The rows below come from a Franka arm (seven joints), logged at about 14 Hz.
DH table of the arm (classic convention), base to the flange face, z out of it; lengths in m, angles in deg. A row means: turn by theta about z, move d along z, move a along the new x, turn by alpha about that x. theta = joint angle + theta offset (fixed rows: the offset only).
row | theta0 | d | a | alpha
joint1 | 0 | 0.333 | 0 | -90
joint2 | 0 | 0 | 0 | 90
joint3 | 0 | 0.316 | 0.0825 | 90
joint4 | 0 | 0 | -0.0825 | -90
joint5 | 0 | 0.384 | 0 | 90
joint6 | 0 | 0 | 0.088 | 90
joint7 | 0 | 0.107 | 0 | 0
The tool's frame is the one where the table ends.
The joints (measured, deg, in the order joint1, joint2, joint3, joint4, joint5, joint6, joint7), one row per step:
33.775, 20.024, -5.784, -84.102, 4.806, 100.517, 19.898
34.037, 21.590, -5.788, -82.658, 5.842, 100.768, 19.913
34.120, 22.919, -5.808, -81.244, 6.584, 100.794, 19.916
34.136, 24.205, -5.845, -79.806, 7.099, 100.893, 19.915
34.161, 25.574, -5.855, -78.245, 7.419, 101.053, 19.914
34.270, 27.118, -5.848, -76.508, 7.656, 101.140, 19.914
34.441, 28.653, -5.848, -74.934, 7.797, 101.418, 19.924
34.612, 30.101, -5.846, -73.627, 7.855, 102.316, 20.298
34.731, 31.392, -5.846, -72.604, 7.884, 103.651, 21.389
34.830, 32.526, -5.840, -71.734, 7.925, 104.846, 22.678
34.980, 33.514, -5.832, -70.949, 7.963, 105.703, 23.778
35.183, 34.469, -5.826, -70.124, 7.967, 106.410, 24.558
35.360, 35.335, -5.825, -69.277, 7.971, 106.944, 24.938
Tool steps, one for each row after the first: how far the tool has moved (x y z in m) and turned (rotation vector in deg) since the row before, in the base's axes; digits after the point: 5 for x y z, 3 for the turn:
0.00399, 0.00826, -0.00569, 0.815, 0.280, 0.029
0.00424, 0.00535, -0.00368, 0.574, 0.174, -0.067
0.00486, 0.00422, -0.00303, 0.444, -0.055, -0.090
0.00517, 0.00456, -0.00307, 0.327, -0.231, -0.005
0.00497, 0.00583, -0.00398, 0.217, -0.207, 0.131
0.00457, 0.00617, -0.00513, 0.148, -0.285, 0.180
0.00495, 0.00606, -0.00555, 0.261, -0.687, -0.222
0.00519, 0.00519, -0.00544, 0.361, -0.918, -1.030
0.00442, 0.00450, -0.00505, 0.336, -0.760, -1.239
0.00305, 0.00451, -0.00451, 0.241, -0.516, -0.973
0.00239, 0.00492, -0.00405, 0.197, -0.483, -0.578
0.00213, 0.00440, -0.00305, 0.186, -0.455, -0.193

